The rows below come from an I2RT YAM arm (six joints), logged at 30 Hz.
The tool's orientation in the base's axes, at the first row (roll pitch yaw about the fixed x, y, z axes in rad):
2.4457, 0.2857, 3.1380
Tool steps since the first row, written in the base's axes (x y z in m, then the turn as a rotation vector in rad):
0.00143, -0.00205, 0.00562, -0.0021, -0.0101, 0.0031
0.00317, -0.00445, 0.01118, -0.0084, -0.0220, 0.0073
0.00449, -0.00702, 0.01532, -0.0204, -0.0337, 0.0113
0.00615, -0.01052, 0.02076, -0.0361, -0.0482, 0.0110
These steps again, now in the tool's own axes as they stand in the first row. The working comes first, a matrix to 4 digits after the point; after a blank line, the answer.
The tool's axes in the first row as the columns of a matrix, in the base's axes (used below as rounded here):
-0.9595, -0.1779, 0.2186
0.0034, 0.7681, 0.6403
-0.2818, 0.6151, -0.7364

-0.00296, 0.00163, -0.00514, 0.0011, -0.0055, -0.0092
-0.00621, 0.00289, -0.01039, 0.0059, -0.0109, -0.0213
-0.00865, 0.00323, -0.01480, 0.0163, -0.0153, -0.0344
-0.01179, 0.00359, -0.02068, 0.0314, -0.0238, -0.0469

